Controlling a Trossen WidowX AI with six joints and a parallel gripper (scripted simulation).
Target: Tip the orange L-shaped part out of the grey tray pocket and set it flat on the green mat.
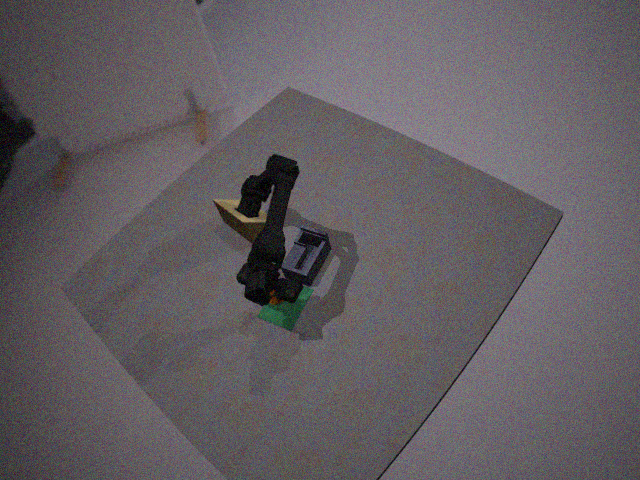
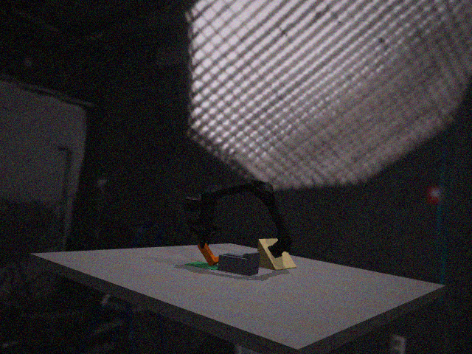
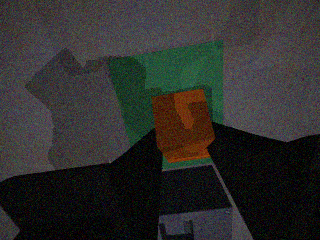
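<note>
Now: the orange L-shaped part 2 cm behind my gripper tip, 3 cm to the left of it and 3 cm below it. Also, from my gripper tip: green mat (2 cm to the left, 9 cm below).
</note>
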